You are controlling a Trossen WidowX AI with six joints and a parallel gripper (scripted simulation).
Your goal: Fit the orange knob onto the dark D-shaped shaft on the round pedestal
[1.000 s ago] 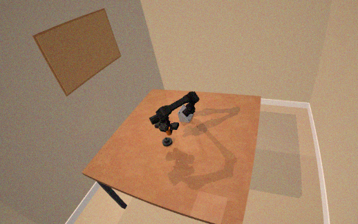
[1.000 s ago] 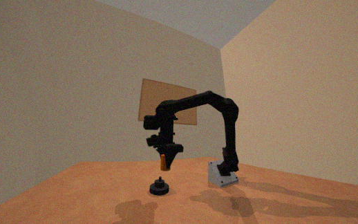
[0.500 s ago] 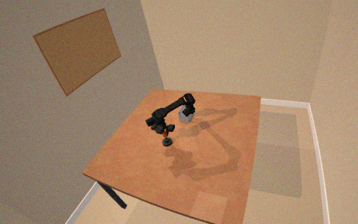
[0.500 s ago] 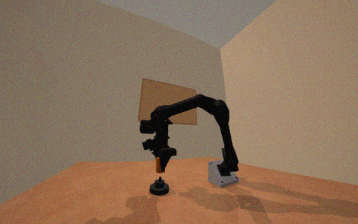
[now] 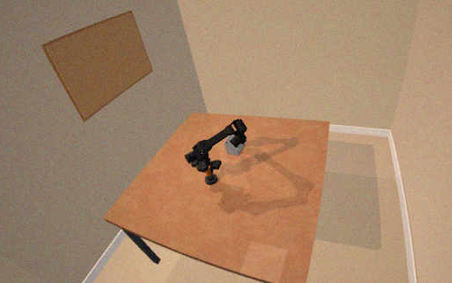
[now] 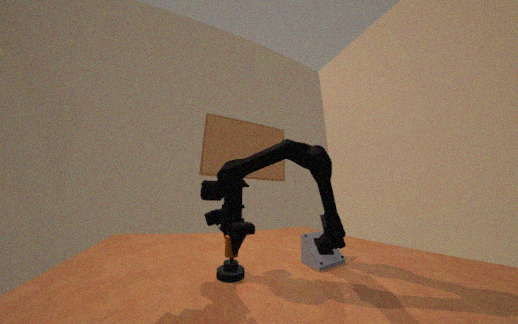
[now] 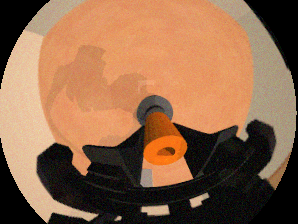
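My gripper tip is now 2 cm below the orange knob. From my gripper tip the other things lie so: round dark pedestal 4 cm below.
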